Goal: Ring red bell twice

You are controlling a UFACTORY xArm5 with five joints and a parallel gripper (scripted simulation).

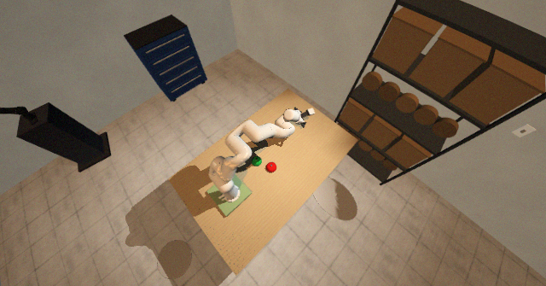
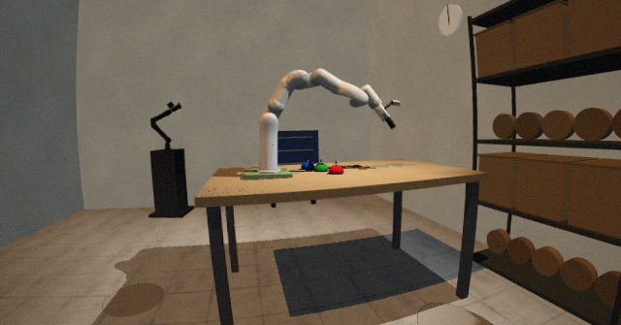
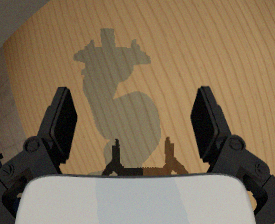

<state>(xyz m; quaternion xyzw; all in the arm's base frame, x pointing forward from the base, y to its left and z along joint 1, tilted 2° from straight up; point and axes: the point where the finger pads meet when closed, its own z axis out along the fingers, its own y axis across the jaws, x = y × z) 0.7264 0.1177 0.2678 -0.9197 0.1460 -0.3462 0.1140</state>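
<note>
The red bell is 37 cm behind my hand, 23 cm below it and 11 cm to the right of it. The rest, counted from my hand: blue bell (51 cm behind, 23 cm below, 11 cm to the left); green bell (44 cm behind, 23 cm below).
</note>
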